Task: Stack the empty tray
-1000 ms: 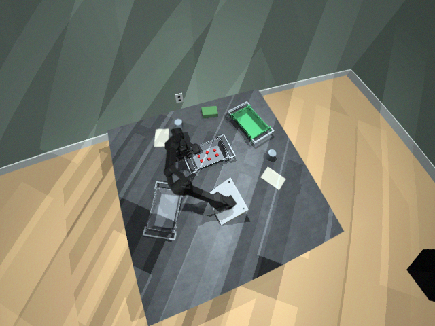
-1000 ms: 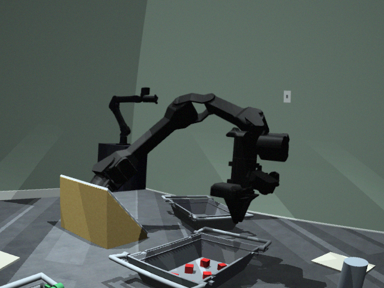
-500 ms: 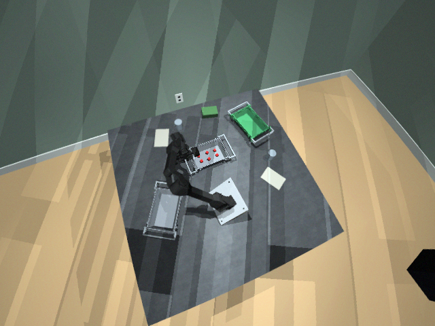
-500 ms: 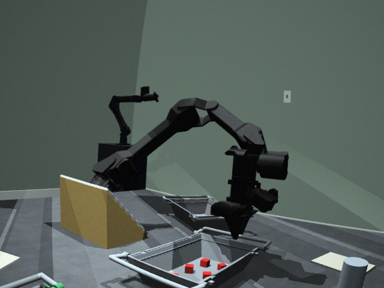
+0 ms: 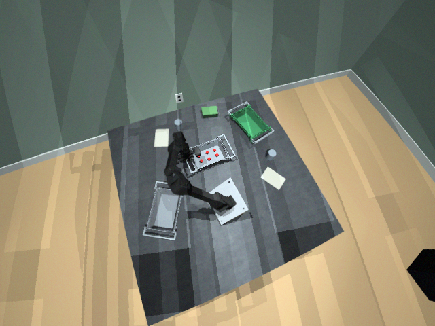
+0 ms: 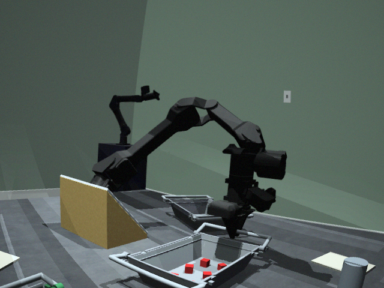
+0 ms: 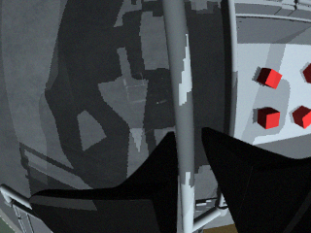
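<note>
Now: the grey tray 26 cm to the left of my gripper tip, 22 cm behind it and 1 cm below it. The rest, counted from my gripper tip: green block (35 cm to the right, 31 cm ahead, 4 cm below).
</note>
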